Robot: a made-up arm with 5 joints.
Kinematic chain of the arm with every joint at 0, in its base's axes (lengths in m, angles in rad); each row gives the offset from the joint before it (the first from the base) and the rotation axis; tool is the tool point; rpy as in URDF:
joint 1: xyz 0.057 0 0.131 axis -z
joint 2: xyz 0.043 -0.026 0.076 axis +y
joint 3: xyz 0.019 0 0.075 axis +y
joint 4: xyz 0.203 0 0.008 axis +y
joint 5: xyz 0.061 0.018 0 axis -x
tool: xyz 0 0 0 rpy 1.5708 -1.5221 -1.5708
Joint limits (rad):
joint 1: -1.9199..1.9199
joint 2: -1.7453..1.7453
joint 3: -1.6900..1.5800
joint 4: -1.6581..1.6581
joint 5: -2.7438..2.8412
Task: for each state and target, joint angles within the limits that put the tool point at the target. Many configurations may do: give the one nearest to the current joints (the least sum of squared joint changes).
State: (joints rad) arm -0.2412 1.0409 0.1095 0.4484 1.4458
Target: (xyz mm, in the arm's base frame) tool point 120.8 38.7 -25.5
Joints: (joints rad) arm -0.6527 1.1097 0.5206 0.6636 1.4458
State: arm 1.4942 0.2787 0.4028 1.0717 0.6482
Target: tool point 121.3 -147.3 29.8
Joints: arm 1.1094 0.5520 0.5725 1.0141 0.6482
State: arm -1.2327 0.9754 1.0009 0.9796 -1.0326
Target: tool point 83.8 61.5 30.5
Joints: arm -1.2794 0.6267 0.8833 1.2279 -1.0326
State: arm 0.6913 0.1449 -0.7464 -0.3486 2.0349
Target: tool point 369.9 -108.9 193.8
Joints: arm 0.3108 0.2627 0.1381 -0.2551 2.0349
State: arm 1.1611 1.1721 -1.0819 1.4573 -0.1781
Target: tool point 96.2 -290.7 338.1
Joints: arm 1.4095 0.7012 -1.3913 1.6325 -0.1781
